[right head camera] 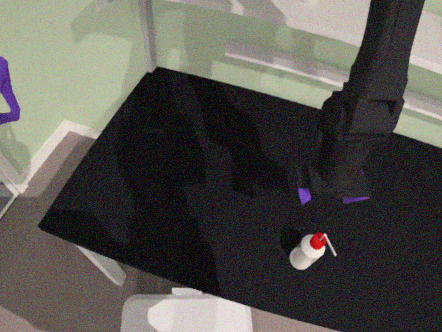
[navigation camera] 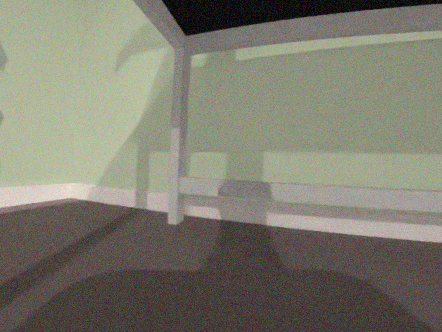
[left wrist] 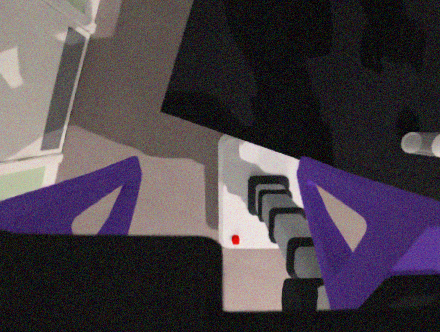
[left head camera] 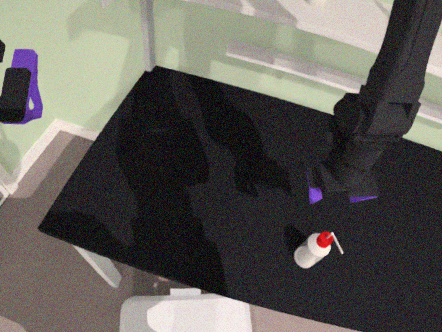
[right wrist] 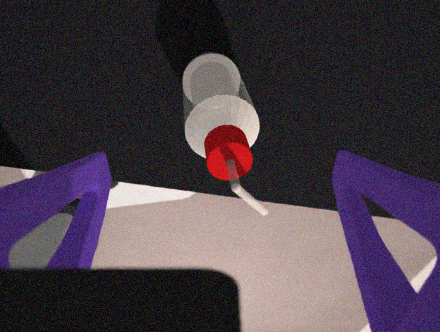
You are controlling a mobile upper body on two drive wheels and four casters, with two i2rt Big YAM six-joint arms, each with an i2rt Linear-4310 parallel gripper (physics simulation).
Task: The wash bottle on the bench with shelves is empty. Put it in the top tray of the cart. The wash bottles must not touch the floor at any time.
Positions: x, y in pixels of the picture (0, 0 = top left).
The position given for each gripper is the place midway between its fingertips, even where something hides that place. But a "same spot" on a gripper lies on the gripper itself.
The right gripper shows in the right head camera view, in the left head camera view and in the right wrist view [221, 164]; in the navigation camera view it is out of frame, in the left wrist view it is out of frame. One and the same spot on the right gripper: [right head camera: 302, 176] is [left head camera: 313, 176].
